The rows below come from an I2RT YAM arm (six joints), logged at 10 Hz.
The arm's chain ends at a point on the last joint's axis. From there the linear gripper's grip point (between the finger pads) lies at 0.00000 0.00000 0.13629 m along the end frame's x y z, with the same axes.
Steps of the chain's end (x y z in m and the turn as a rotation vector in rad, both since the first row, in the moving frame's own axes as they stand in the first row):
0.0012 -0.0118 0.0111 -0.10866 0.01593 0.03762
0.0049 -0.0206 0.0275 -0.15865 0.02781 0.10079
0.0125 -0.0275 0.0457 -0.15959 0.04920 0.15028
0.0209 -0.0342 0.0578 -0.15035 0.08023 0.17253
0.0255 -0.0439 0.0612 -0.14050 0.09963 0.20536
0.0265 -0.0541 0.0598 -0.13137 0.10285 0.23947
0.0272 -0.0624 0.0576 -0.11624 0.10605 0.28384
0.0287 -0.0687 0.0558 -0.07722 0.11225 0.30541
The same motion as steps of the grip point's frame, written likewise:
0.0031 0.0030 0.0103 -0.10866 0.01593 0.03762
0.0076 0.0011 0.0257 -0.15865 0.02781 0.10079
0.0175 -0.0054 0.0438 -0.15959 0.04920 0.15028
0.0300 -0.0130 0.0558 -0.15035 0.08023 0.17253
0.0370 -0.0236 0.0592 -0.14050 0.09963 0.20536
0.0382 -0.0348 0.0579 -0.13137 0.10285 0.23947
0.0392 -0.0448 0.0559 -0.11624 0.10605 0.28384
0.0421 -0.0561 0.0545 -0.07722 0.11225 0.30541

